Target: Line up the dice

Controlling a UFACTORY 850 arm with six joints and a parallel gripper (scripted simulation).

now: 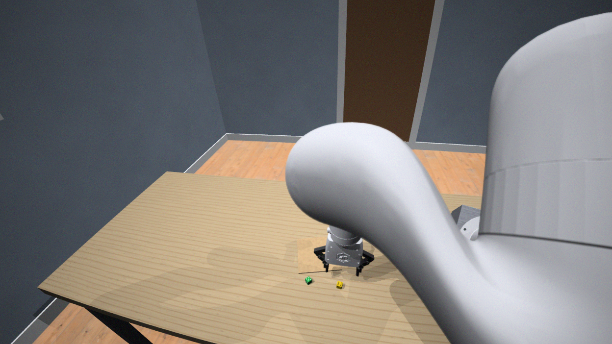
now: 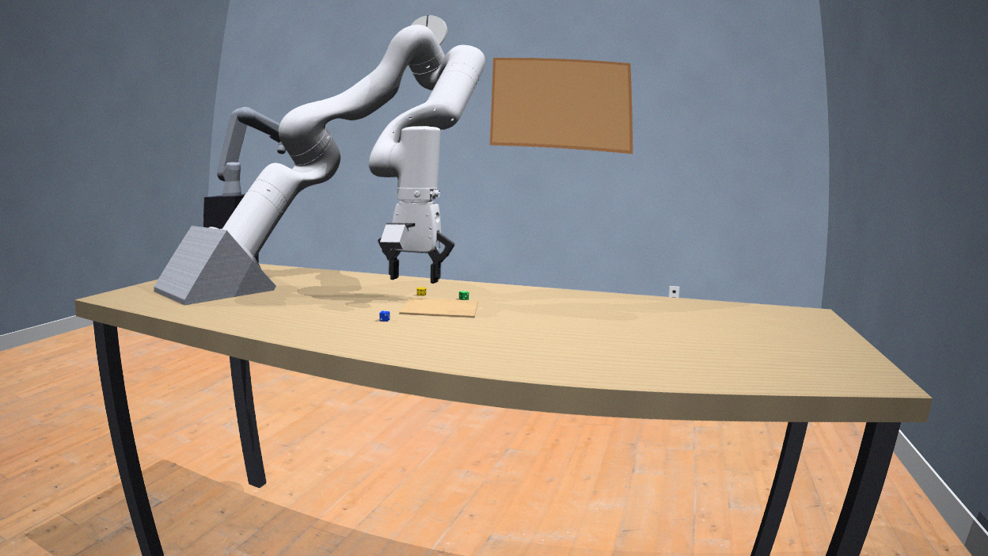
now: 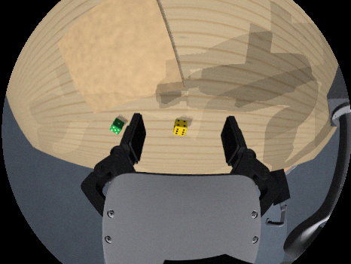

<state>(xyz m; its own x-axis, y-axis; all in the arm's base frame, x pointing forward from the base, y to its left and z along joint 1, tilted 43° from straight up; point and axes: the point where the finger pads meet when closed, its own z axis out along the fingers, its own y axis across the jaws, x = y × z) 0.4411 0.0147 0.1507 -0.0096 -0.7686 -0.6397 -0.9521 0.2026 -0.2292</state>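
Now: hand 4 cm above the yellow die and 3 cm to the right of it. From my hand the other things lie so: blue die (22 cm to the right, 4 cm below, 3 cm ahead); tan mat (8 cm to the right, 8 cm ahead, 4 cm below); green die (10 cm ahead, 4 cm below, 3 cm to the left).
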